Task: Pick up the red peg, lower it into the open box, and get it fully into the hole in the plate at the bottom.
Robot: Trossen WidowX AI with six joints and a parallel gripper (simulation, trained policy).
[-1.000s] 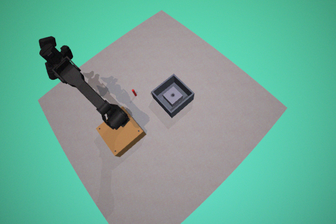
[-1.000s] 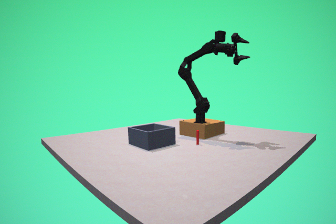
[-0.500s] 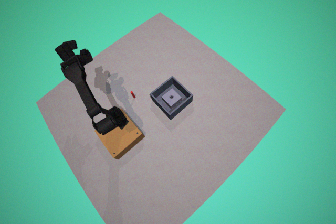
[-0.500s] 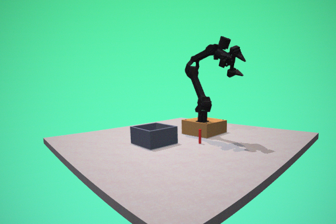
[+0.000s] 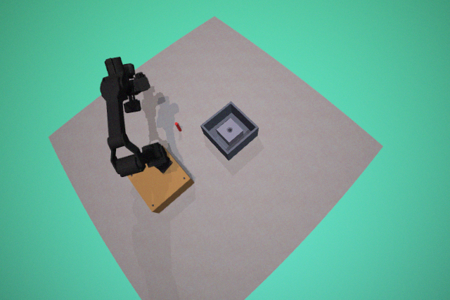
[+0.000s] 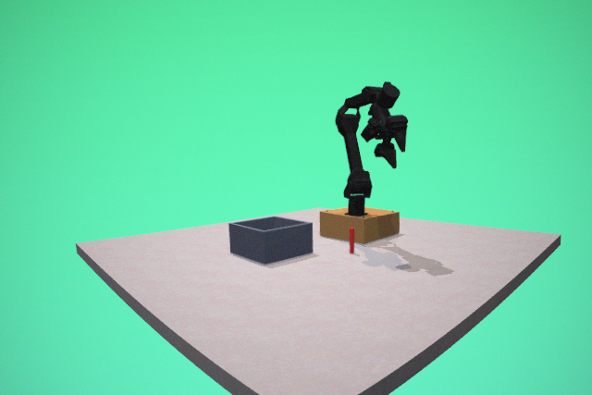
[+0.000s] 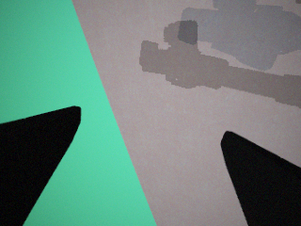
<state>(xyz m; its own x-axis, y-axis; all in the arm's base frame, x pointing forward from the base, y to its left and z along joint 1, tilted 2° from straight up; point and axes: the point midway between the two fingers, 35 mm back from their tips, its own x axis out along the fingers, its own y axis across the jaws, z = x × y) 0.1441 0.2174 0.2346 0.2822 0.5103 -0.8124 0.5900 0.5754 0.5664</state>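
My gripper tip is now 250 mm above the red peg, 150 mm to the left of it and 30 mm short of it. Round my gripper tip: light grey plate (370 mm to the right, 240 mm below, 170 mm ahead); then grey box (370 mm to the right, 260 mm below, 170 mm ahead).
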